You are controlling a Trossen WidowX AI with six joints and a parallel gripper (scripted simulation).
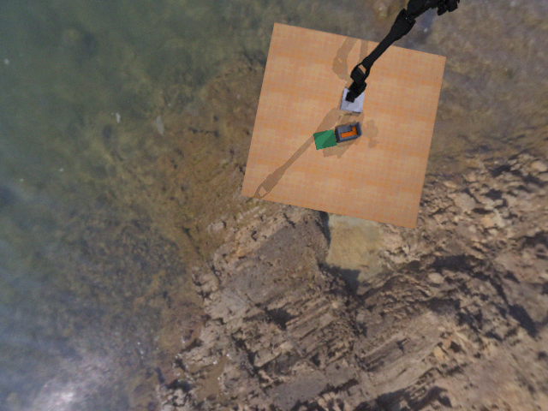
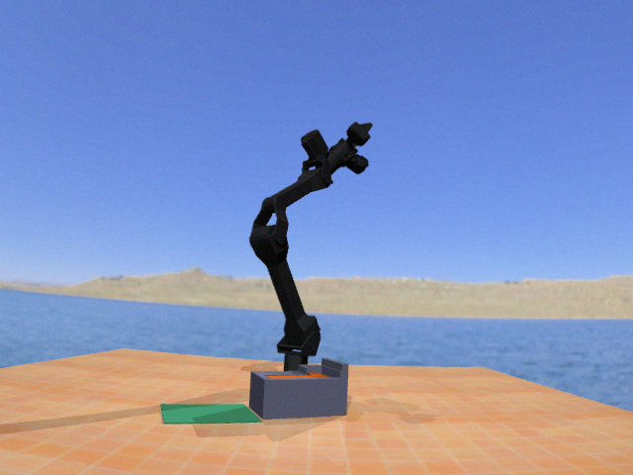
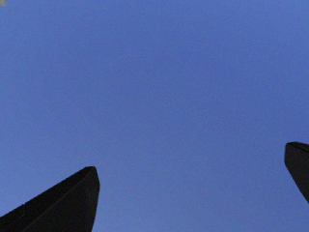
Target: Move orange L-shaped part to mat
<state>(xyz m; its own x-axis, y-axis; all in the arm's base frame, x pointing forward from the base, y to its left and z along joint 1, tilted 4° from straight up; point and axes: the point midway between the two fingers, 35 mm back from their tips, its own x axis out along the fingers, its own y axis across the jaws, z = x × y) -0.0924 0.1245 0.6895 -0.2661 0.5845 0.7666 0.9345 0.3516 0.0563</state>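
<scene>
Now: gripper tip 410 mm short of the orange L-shaped part, 110 mm to the left of it and 670 mm above it. Round my gripper tip: green mat: 480 mm ahead, 260 mm to the right, 730 mm below.
</scene>
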